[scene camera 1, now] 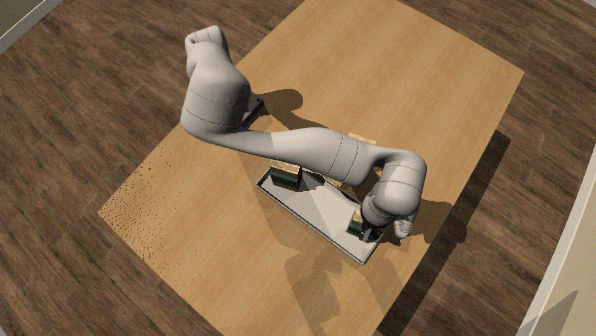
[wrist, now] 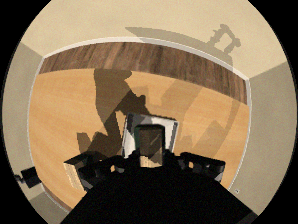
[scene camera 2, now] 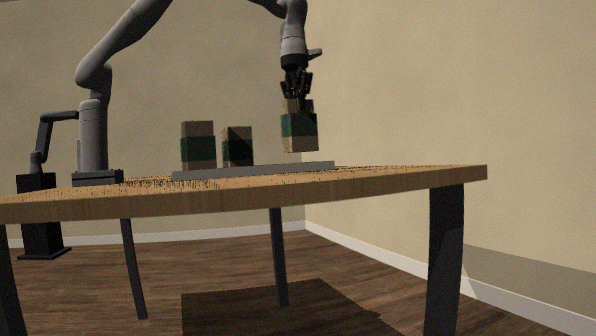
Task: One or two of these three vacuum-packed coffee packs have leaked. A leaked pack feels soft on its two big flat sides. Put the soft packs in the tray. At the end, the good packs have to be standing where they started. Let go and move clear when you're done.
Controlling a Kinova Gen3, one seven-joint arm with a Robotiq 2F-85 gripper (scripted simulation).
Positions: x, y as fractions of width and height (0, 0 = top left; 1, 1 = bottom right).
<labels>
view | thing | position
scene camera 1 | grey tray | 0.54, 0.61
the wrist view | my gripper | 0.51, 0.68
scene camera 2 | my gripper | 0.50, 0.33
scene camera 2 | grey tray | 0.38, 0.51
</labels>
